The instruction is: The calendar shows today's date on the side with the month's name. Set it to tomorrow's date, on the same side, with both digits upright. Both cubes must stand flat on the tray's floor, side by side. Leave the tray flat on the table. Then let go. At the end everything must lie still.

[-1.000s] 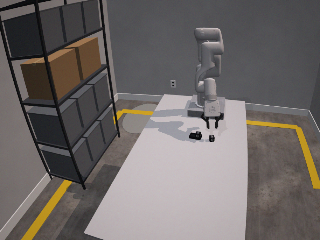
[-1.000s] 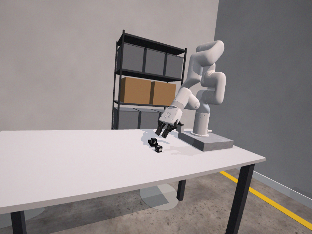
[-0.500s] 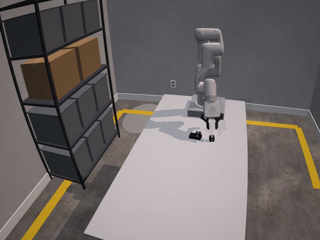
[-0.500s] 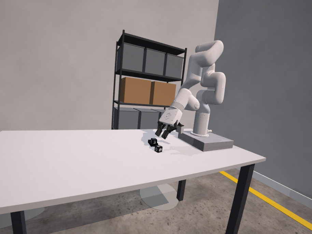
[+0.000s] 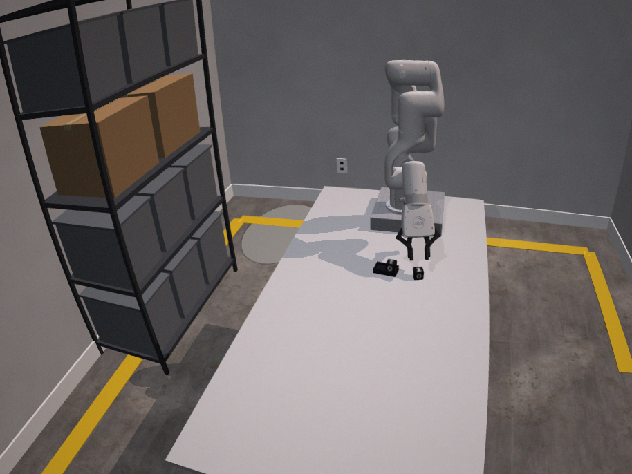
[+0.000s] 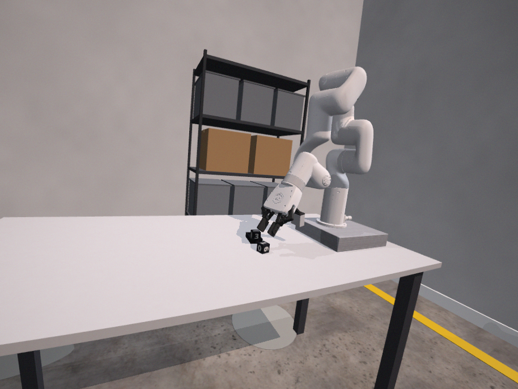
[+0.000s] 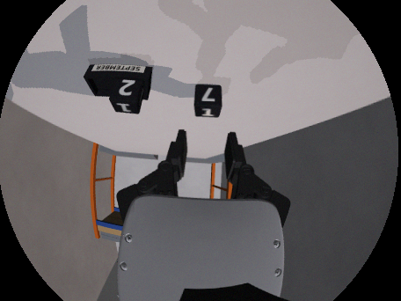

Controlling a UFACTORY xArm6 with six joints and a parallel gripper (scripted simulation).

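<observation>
Right now my hand is 6 cm above the black cube and 1 cm short of it.
</observation>
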